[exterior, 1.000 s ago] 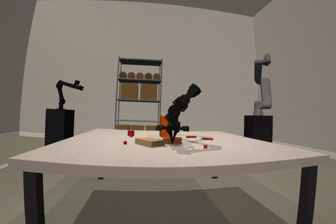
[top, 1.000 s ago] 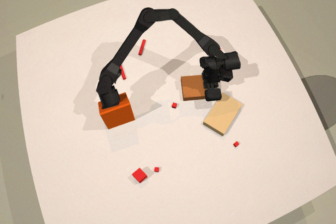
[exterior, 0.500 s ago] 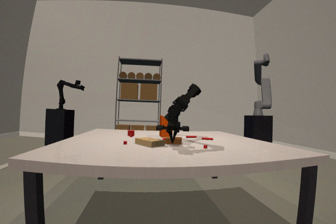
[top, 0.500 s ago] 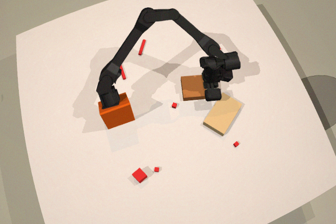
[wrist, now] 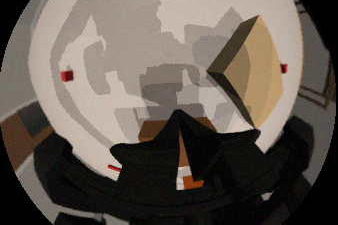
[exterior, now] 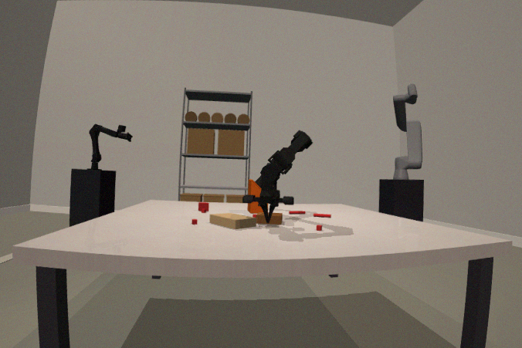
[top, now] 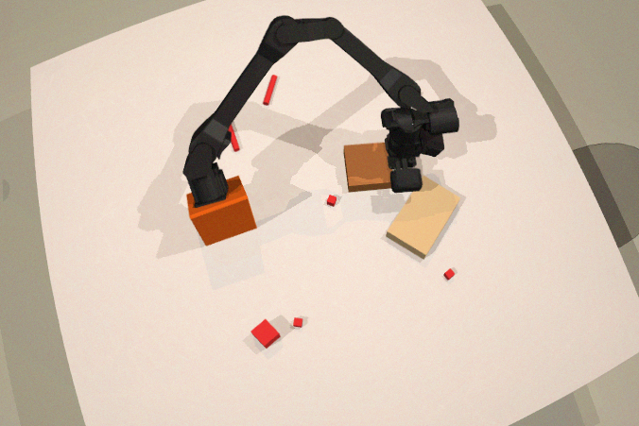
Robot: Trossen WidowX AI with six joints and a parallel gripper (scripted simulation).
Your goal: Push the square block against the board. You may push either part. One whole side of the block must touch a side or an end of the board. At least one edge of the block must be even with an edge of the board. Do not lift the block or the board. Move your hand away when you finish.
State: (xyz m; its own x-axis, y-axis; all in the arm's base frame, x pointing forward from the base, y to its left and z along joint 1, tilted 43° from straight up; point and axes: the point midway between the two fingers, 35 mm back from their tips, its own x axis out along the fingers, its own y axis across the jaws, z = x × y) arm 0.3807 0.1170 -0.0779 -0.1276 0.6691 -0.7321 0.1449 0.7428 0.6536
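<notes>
My gripper tip is now 6 cm past the square brown block, 1 cm to the right of it and 1 cm below it. The rest, counted from my gripper tip: red square: 35 cm behind, 30 cm to the right, 1 cm above; then pale tan board: 2 cm ahead, 13 cm to the right, 1 cm above.
</notes>
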